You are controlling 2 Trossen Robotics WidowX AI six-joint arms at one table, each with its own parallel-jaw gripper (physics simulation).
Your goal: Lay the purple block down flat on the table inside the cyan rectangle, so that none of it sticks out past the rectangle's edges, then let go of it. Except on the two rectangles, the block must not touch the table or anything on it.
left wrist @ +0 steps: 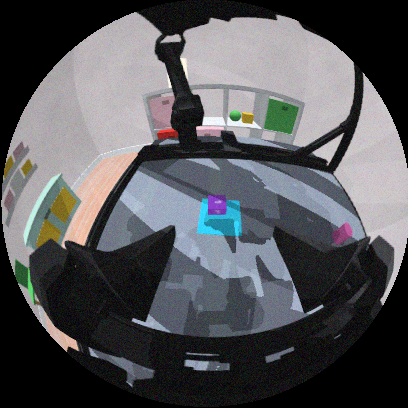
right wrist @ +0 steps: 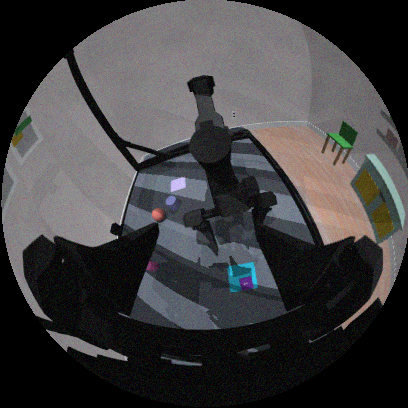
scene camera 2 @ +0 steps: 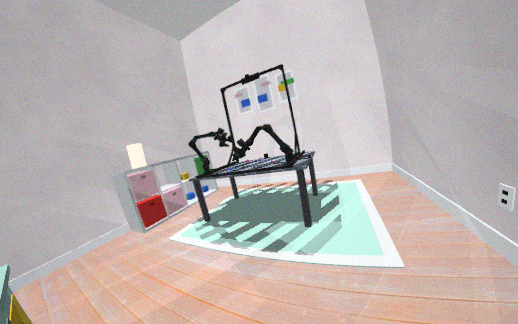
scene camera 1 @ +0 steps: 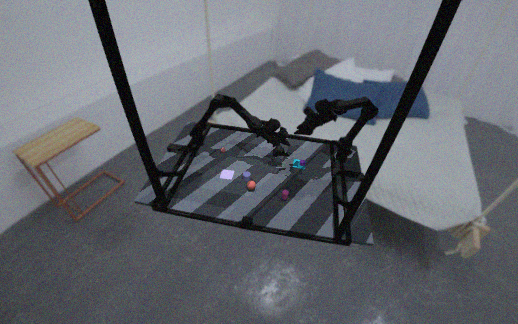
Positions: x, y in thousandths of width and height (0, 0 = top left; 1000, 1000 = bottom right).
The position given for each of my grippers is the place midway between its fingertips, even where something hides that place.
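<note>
My left gripper (left wrist: 555, 567) is open and holds nothing. My right gripper (right wrist: 509, 560) is open and holds nothing. You'd also see my left gripper in the right wrist view (right wrist: 582, 604), and there's a cyan rectangle (left wrist: 562, 548) as well.
</note>
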